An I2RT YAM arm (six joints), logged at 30 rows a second.
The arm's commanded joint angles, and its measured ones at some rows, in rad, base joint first. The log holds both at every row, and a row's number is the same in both.
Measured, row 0:
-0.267, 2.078, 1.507, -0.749, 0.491, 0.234
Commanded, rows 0 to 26:
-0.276, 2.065, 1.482, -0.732, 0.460, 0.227
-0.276, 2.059, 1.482, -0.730, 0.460, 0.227
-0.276, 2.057, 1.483, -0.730, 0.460, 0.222
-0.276, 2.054, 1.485, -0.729, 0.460, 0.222
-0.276, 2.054, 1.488, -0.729, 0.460, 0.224
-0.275, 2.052, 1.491, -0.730, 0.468, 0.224
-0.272, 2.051, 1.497, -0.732, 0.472, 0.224
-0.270, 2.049, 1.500, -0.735, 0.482, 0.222
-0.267, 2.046, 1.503, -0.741, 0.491, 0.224
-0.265, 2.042, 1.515, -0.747, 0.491, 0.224
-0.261, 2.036, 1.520, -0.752, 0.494, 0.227
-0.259, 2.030, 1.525, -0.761, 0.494, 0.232
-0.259, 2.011, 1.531, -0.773, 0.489, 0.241
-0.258, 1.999, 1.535, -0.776, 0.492, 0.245
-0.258, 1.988, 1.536, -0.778, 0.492, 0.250
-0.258, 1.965, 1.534, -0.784, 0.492, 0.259
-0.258, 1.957, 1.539, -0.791, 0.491, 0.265
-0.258, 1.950, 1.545, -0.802, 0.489, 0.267
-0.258, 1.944, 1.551, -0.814, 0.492, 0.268
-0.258, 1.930, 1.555, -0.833, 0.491, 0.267
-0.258, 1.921, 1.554, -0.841, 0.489, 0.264
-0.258, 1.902, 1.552, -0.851, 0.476, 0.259
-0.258, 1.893, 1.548, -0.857, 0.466, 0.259
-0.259, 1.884, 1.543, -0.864, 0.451, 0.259
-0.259, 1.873, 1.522, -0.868, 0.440, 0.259
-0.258, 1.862, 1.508, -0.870, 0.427, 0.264
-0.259, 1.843, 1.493, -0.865, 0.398, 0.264
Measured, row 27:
-0.263, 1.915, 1.513, -0.830, 0.453, 0.248
